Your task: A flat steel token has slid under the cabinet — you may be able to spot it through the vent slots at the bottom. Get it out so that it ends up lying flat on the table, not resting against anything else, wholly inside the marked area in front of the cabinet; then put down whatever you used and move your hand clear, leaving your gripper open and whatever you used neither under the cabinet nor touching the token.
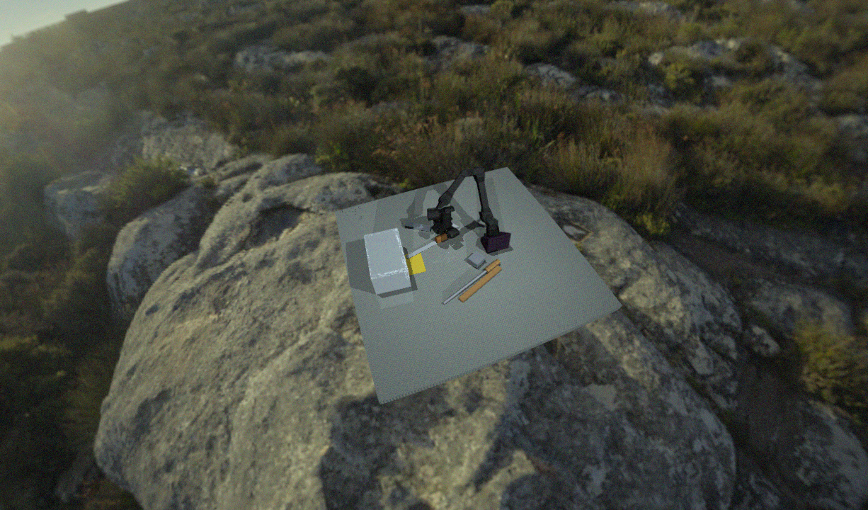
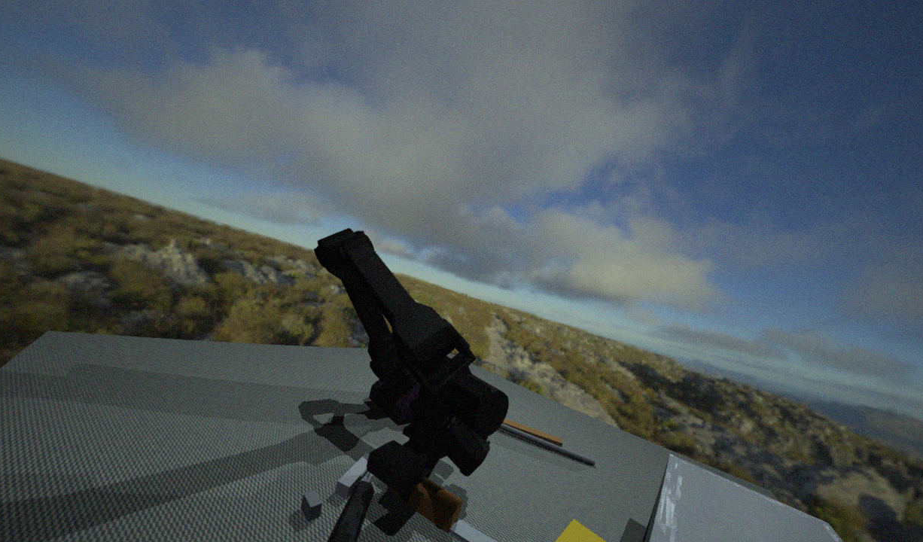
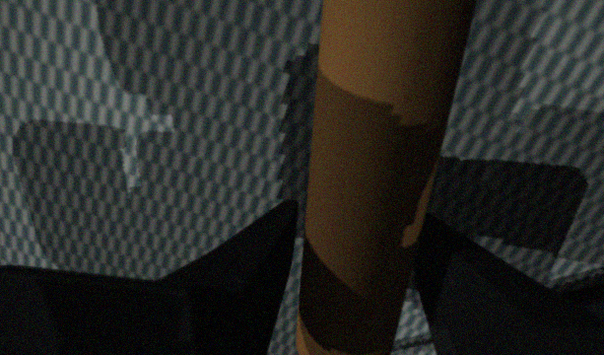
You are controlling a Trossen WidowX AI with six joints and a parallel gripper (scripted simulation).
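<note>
Right now the grey bar is 7 cm behind my gripper tip and 5 cm to the right of it. From my gripper tip the other things lie so: grey block (7 cm behind, 24 cm to the left, 1 cm above); small grey cube (5 cm behind, 13 cm to the right); wooden stick (3 cm behind, 39 cm to the left).
</note>
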